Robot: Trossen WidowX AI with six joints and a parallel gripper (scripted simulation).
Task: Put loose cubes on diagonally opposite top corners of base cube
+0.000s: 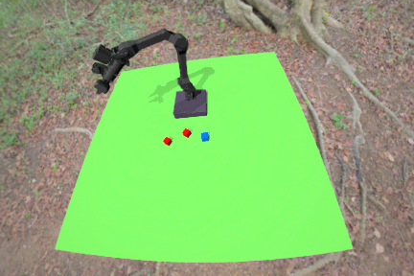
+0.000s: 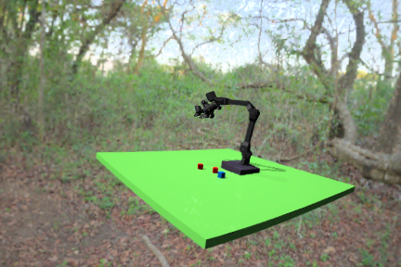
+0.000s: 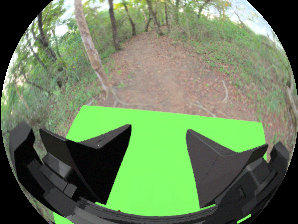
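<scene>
Now: the blue base cube 45 cm to the left of my gripper tip, 30 cm below it and 21 cm ahead of it.
</scene>
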